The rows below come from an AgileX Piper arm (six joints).
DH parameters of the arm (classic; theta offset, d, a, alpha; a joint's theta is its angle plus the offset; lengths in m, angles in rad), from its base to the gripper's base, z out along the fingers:
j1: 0 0.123 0 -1.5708
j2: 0.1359 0 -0.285 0
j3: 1.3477 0 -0.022 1.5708
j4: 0 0.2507 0 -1.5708
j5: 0 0 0 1.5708
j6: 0 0.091 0 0
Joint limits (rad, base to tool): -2.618..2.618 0..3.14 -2.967..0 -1.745..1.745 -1.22..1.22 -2.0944..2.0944
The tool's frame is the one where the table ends.
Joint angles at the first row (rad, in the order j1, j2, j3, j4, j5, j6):
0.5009, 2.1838, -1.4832, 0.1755, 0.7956, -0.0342
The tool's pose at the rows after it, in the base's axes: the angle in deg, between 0 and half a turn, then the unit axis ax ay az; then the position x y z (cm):
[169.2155 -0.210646 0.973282 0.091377 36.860 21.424 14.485]
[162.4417 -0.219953 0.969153 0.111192 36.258 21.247 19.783]
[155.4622 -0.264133 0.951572 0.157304 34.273 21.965 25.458]
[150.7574 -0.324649 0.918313 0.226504 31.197 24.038 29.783]
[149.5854 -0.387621 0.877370 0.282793 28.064 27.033 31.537]
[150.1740 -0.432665 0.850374 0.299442 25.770 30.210 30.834]
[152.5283 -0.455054 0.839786 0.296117 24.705 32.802 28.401]
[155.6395 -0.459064 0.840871 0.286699 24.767 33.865 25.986]
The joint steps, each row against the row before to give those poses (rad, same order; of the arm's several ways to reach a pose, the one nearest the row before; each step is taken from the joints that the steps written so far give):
0.0000, -0.0668, 0.0000, -0.0069, 0.0022, 0.0046
0.0022, -0.1250, -0.0001, 0.0062, 0.0010, -0.0136
0.0262, -0.1338, -0.0010, 0.0818, 0.0009, -0.1029
0.0621, -0.0974, -0.0042, 0.1471, 0.0000, -0.1382
0.0913, -0.0327, -0.0030, 0.1244, -0.0057, -0.1176
0.0986, 0.0245, 0.0000, 0.0287, -0.0368, -0.0416
0.0664, 0.0643, 0.0000, 0.0010, -0.0356, -0.0101
0.0157, 0.0587, 0.0000, 0.0022, -0.0022, -0.0044

